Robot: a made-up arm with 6 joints. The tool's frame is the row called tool. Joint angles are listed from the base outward. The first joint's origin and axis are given. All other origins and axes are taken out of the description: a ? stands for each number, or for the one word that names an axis. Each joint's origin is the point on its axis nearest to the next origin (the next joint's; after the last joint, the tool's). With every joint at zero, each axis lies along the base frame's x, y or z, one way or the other. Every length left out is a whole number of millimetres.
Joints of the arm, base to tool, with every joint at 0 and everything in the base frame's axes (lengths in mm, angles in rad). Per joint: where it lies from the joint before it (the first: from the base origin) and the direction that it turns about. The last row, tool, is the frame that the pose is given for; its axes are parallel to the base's.
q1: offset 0 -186 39 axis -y
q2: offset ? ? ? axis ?
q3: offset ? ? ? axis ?
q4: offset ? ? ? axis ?
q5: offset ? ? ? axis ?
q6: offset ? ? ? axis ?
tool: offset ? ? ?
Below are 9 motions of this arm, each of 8 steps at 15 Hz.
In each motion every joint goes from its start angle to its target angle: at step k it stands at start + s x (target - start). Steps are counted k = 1, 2, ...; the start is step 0. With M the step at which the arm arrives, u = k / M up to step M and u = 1 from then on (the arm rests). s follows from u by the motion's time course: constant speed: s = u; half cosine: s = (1 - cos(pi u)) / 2; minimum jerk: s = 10 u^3 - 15 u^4 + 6 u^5.
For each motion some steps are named. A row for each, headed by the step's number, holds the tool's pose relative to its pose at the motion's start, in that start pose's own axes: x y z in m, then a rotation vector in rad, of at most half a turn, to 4 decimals.
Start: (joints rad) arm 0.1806 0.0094 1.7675 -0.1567 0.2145 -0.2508
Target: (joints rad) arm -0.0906 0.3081 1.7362 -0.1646 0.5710 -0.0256
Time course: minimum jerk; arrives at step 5
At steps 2, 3, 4, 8:
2: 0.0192 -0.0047 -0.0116 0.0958 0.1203 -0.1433
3: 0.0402 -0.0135 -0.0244 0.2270 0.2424 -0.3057
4: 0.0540 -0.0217 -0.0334 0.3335 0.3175 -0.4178
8: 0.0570 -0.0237 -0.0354 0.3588 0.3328 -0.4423

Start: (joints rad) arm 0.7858 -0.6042 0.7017 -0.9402 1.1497 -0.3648
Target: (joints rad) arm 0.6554 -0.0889 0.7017 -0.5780 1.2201 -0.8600
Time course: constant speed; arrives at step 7
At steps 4, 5, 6, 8:
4: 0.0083 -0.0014 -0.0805 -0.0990 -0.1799 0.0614
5: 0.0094 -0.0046 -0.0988 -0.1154 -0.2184 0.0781
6: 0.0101 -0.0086 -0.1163 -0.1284 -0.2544 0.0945
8: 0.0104 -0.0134 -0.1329 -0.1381 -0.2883 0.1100

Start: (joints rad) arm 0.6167 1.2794 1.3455 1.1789 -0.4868 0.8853
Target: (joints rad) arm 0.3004 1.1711 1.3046 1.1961 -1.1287 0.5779
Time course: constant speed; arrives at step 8
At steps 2, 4, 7, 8:
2: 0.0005 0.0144 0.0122 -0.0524 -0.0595 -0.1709
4: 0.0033 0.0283 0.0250 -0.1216 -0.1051 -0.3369
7: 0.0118 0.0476 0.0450 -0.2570 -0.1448 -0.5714
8: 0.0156 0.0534 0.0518 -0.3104 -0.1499 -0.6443

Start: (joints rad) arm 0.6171 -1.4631 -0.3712 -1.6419 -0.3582 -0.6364
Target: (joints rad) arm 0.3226 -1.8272 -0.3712 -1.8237 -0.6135 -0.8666
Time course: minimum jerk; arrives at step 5
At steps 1, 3, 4, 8:
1: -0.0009 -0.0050 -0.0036 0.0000 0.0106 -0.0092
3: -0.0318 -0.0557 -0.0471 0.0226 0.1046 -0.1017
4: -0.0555 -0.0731 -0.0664 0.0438 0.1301 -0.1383
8: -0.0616 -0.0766 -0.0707 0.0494 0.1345 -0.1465

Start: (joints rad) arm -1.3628 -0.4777 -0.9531 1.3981 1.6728 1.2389
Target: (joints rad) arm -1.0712 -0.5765 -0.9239 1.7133 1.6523 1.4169
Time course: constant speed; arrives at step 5
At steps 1, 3, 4, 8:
1: 0.0005 0.0062 -0.0234 -0.0928 0.0031 -0.0249
3: 0.0054 0.0138 -0.0703 -0.2757 0.0138 -0.0903
4: 0.0096 0.0152 -0.0935 -0.3652 0.0211 -0.1308
8: 0.0149 0.0149 -0.1164 -0.4530 0.0295 -0.1765

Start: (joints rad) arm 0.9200 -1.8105 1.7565 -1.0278 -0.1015 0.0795
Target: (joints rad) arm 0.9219 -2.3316 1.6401 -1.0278 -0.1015 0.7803
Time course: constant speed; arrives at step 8
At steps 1, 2, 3, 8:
1: -0.0215 0.0040 0.0076 -0.0155 0.0245 -0.0148
2: -0.0434 0.0083 0.0137 -0.0288 0.0488 -0.0313
3: -0.0655 0.0127 0.0183 -0.0398 0.0729 -0.0491
8: -0.1764 0.0359 0.0180 -0.0554 0.1910 -0.1499

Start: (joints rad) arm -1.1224 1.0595 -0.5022 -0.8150 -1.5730 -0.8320
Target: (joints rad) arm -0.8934 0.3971 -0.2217 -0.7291 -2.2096 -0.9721
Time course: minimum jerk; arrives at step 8
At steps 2, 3, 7, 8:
2: -0.0114 0.0083 -0.0077 0.0024 0.0244 0.0179
3: -0.0324 0.0235 -0.0177 0.0075 0.0649 0.0450
7: -0.1314 0.1059 -0.0162 0.0437 0.2400 0.1270
8: -0.1336 0.1081 -0.0153 0.0449 0.2442 0.1284

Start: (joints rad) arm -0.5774 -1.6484 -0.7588 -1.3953 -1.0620 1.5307
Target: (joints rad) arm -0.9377 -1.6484 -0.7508 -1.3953 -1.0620 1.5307
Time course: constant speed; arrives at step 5
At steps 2, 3, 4, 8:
2: -0.0072 -0.0018 -0.0375 0.0744 0.1180 -0.0200
3: -0.0125 -0.0016 -0.0558 0.1116 0.1770 -0.0300
4: -0.0189 -0.0007 -0.0738 0.1488 0.2360 -0.0400
8: -0.0264 0.0010 -0.0913 0.1860 0.2950 -0.0500

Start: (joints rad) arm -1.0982 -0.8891 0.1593 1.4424 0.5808 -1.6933
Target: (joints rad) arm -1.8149 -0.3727 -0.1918 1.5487 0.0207 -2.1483
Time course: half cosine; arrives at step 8
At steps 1, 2, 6, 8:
1: -0.0016 -0.0014 -0.0042 0.0228 0.0158 0.0061
2: -0.0072 -0.0051 -0.0165 0.0892 0.0581 0.0187
6: -0.0856 -0.0215 -0.0882 0.5140 0.2371 -0.0831
8: -0.1097 -0.0233 -0.0965 0.5832 0.2541 -0.1418

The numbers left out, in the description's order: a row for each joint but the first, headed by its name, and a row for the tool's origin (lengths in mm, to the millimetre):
q2: xyz -97 0 207, axis +z
q3: xyz 163 -35 0, axis +x
q4: xyz 0 -29 -118, axis -y
q5: xyz -39 0 207, axis +x
q6: xyz 0 -36 7, axis +y
tool: xyz -42 0 -4

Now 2 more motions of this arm.
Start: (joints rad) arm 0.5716 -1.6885 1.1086 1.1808 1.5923 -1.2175
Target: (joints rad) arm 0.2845 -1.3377 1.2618 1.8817 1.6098 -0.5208
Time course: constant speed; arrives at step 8
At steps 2, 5, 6, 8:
2: -0.0226 -0.0071 0.0416 0.1030 0.2208 0.0099
5: -0.0483 -0.0209 0.1046 0.2466 0.5380 0.0568
6: -0.0549 -0.0260 0.1253 0.2909 0.6402 0.0812
8: -0.0654 -0.0367 0.1658 0.3727 0.8399 0.1435

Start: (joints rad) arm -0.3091 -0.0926 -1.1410 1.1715 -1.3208 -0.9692
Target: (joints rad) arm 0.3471 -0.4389 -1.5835 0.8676 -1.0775 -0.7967
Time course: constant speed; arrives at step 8
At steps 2, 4, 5, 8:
2: 0.0257 -0.0374 0.0246 -0.0072 0.0675 0.1701
4: 0.0577 -0.0653 0.0533 -0.0098 0.1715 0.3357
5: 0.0754 -0.0752 0.0683 -0.0099 0.2366 0.4149
8: 0.1310 -0.0881 0.1120 -0.0077 0.4796 0.6305

